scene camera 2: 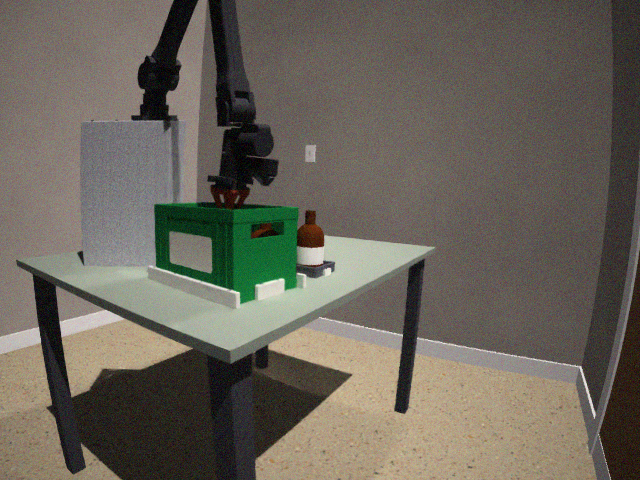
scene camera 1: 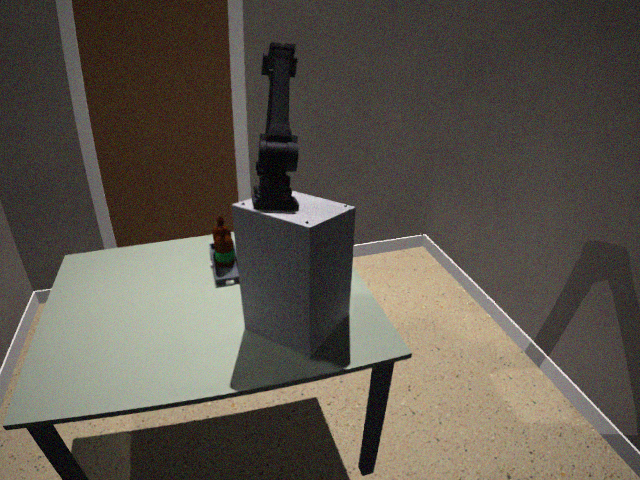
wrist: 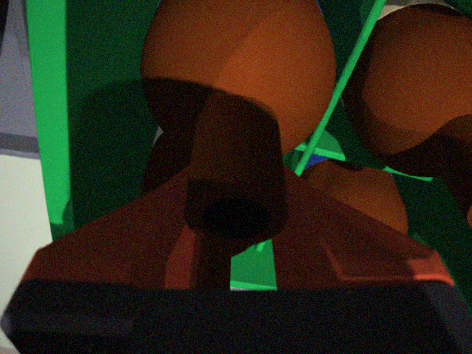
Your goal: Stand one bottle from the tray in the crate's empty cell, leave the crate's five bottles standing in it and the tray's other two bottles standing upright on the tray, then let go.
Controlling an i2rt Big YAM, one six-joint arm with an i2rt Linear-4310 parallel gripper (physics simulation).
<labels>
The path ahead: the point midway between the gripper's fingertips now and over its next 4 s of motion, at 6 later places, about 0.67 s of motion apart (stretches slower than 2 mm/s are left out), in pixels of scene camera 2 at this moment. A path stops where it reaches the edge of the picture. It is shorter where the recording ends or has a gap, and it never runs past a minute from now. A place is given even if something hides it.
My gripper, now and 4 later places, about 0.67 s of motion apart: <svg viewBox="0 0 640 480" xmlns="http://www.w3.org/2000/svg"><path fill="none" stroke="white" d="M227 220L228 224L226 205L226 153L248 136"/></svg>
</labels>
